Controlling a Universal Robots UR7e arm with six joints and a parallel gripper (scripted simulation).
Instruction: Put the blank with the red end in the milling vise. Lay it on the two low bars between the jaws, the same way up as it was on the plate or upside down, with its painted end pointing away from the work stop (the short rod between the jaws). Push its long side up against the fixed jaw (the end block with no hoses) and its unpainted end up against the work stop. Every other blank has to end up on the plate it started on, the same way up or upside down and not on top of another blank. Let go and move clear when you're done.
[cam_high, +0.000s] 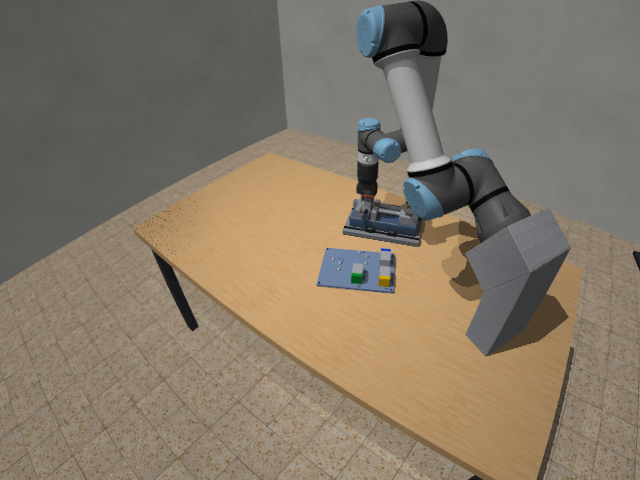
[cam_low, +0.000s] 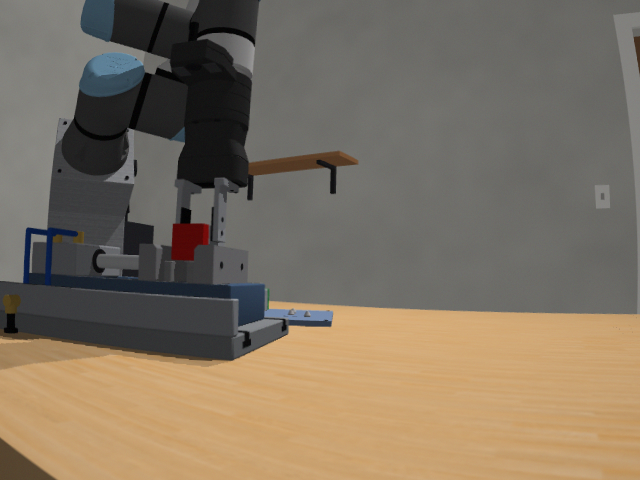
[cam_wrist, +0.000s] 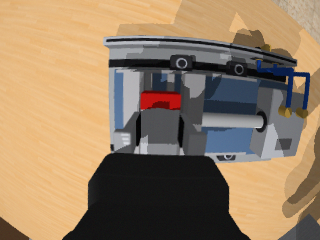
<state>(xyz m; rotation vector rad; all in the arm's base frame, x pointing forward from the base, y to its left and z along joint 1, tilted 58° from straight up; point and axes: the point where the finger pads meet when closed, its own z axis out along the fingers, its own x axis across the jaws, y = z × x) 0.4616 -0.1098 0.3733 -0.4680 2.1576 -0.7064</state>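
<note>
The fixed jaw lies 30 mm ahead of my hand and 40 mm below it. Also, from my hand: grey rod: 90 mm behind, 10 mm to the right, 40 mm below; then work stop: 10 mm behind, 50 mm to the left, 30 mm below; then moving jaw: 30 mm behind, 40 mm below.
</note>
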